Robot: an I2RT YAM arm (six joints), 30 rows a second.
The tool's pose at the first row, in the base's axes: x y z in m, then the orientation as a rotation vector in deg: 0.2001 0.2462 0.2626 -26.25 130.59 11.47
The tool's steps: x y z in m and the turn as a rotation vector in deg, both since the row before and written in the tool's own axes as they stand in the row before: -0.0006 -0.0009 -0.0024 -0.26 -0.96 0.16; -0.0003 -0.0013 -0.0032 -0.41 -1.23 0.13; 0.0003 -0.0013 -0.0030 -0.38 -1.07 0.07; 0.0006 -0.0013 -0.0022 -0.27 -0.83 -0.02; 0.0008 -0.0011 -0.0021 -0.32 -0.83 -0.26; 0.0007 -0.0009 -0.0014 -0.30 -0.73 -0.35; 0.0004 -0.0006 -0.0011 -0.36 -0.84 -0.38; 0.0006 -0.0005 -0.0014 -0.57 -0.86 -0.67; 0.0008 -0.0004 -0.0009 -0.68 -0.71 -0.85; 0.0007 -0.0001 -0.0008 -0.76 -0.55 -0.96; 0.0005 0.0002 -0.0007 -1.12 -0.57 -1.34; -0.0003 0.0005 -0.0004 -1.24 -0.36 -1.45; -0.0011 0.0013 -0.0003 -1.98 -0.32 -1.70
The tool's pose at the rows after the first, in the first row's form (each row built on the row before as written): 0.1992 0.2448 0.2647 -26.02 129.69 12.03; 0.1977 0.2427 0.2670 -25.84 128.52 12.79; 0.1959 0.2405 0.2687 -25.75 127.49 13.45; 0.1945 0.2385 0.2696 -25.74 126.67 13.89; 0.1930 0.2366 0.2703 -26.02 125.78 14.25; 0.1920 0.2351 0.2706 -26.41 124.96 14.52; 0.1912 0.2341 0.2709 -26.84 124.02 14.86; 0.1901 0.2330 0.2712 -27.69 122.97 15.27; 0.1892 0.2321 0.2711 -28.82 122.00 15.67; 0.1883 0.2315 0.2710 -30.14 121.14 16.05; 0.1874 0.2313 0.2710 -32.05 120.11 16.60; 0.1870 0.2317 0.2715 -34.19 119.22 17.17; 0.1866 0.2330 0.2726 -37.03 118.21 18.36
